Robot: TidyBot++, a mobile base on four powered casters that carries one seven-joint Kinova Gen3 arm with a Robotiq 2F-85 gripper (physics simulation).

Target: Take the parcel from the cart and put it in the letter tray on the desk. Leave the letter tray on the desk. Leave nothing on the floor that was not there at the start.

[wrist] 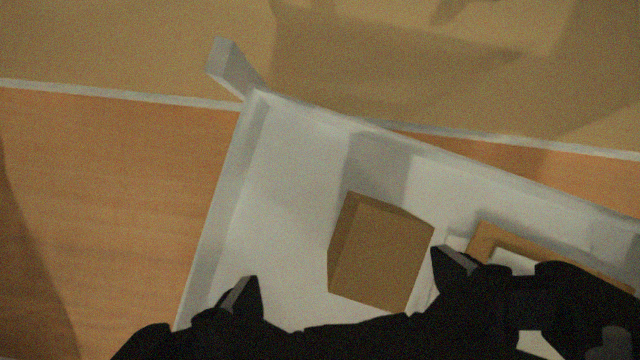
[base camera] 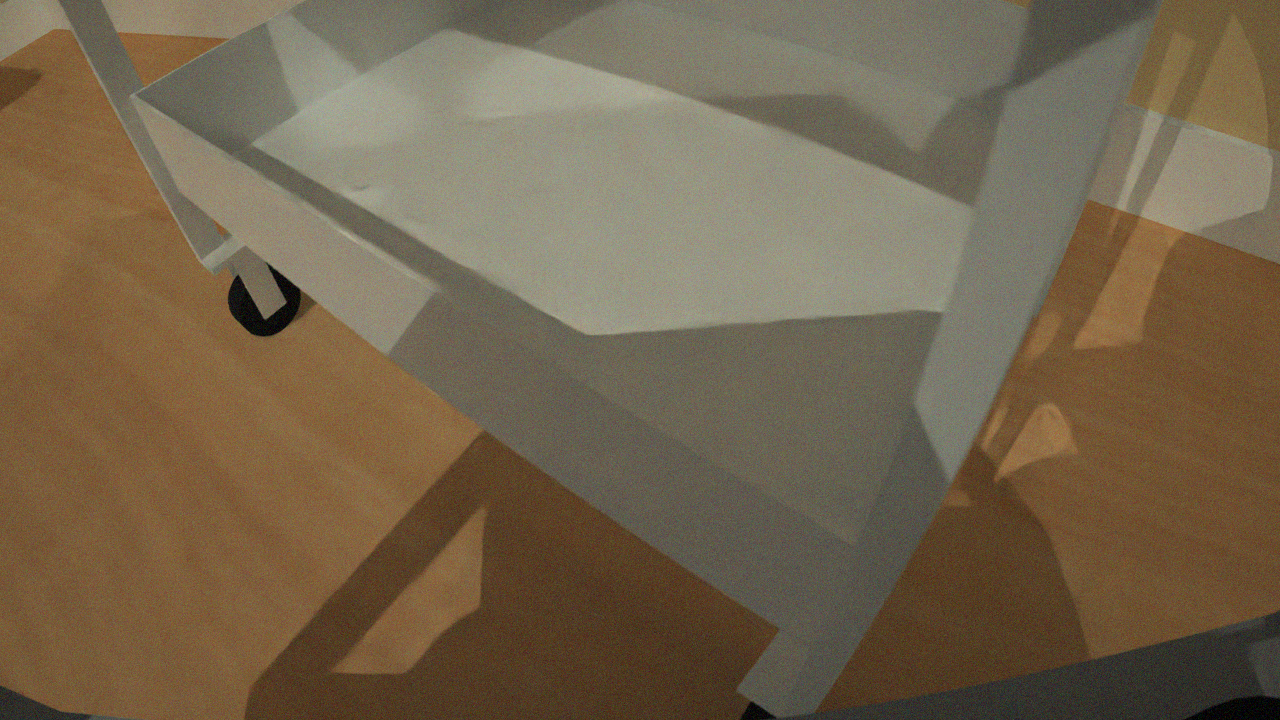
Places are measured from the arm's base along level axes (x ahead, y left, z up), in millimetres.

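Pixels of known places: gripper, fingertip midpoint: [wrist: 346, 280].
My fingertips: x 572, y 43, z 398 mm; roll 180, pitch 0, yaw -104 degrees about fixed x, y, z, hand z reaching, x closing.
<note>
Ahead of a thing's pixels: the offset from my fingertips to its middle. "spot": to the spot under its first point.
The parcel, a brown box @(dz -87, dx -13, dy -21 mm) [wrist: 382, 255], sits in the cart's top tray in the wrist view, right of centre. The cart [base camera: 304, 241] [wrist: 207, 220] is pale grey with raised rims; its lower shelf fills much of the base camera view. My gripper [wrist: 346, 280] is open, its dark fingertips wide apart at the bottom of the wrist view. The parcel shows beyond and between the fingertips, nearer the right one, and is not held. The height of the fingers over it is hard to tell. The desk and its letter tray do not show.
A brown board or folder @(spot: dz -122, dx -58, dy -115 mm) [wrist: 482, 237] with white papers @(spot: dz -116, dx -85, dy -130 mm) [wrist: 512, 260] lies in the cart's top tray right of the parcel, partly hidden by the right finger. A cart post [base camera: 1029, 179] rises at the right of the base camera view. A tan wall [wrist: 125, 45] stands behind the cart.
</note>
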